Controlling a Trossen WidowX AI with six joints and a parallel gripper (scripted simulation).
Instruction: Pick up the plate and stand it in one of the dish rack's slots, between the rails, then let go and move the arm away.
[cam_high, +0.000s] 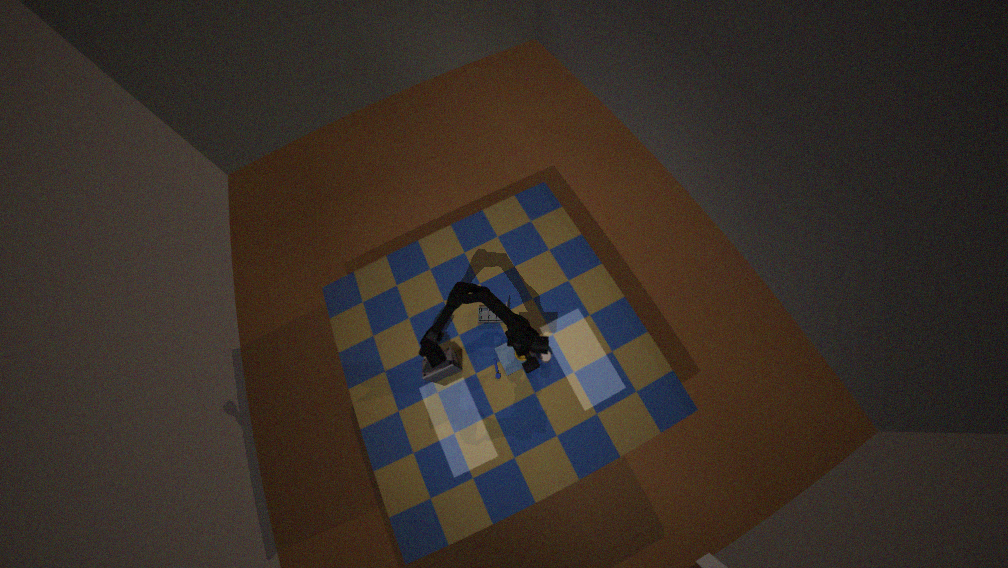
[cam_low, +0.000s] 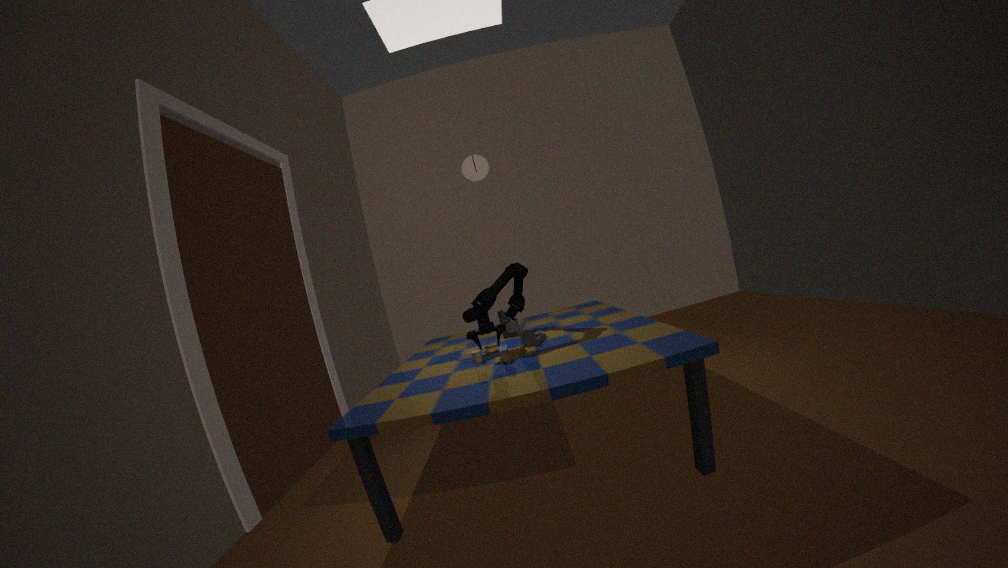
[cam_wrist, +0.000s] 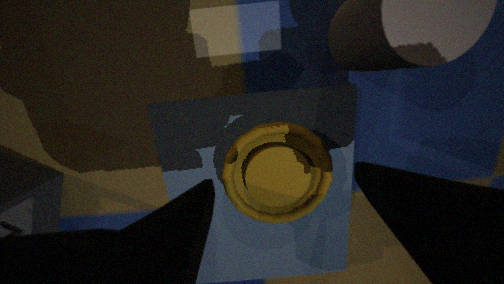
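My gripper tip is 1 cm above the yellow plate. Round my gripper tip: light blue mat (3 cm behind, 2 cm to the left, 2 cm below); blue spoon (13 cm behind, 2 cm below); white cup (7 cm ahead, 7 cm to the right).
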